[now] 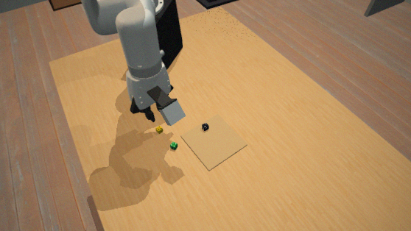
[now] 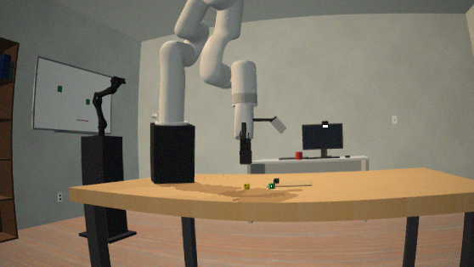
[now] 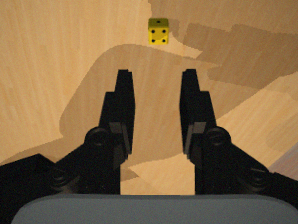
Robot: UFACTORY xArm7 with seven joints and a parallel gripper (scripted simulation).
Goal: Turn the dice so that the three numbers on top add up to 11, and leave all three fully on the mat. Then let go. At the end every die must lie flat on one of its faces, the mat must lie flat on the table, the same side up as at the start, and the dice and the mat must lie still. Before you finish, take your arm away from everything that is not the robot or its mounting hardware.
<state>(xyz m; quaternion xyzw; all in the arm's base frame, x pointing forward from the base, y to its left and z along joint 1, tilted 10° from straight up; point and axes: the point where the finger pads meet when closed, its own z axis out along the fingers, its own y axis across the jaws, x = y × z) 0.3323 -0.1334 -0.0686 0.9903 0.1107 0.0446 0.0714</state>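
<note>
My hand is 90 mm above the yellow die. Also, from my hand: black die 70 mm ahead, 120 mm to the left, 80 mm below; then green die 70 mm ahead, 10 mm to the left, 90 mm below; then tan mat 110 mm ahead, 120 mm to the left, 90 mm below.
</note>
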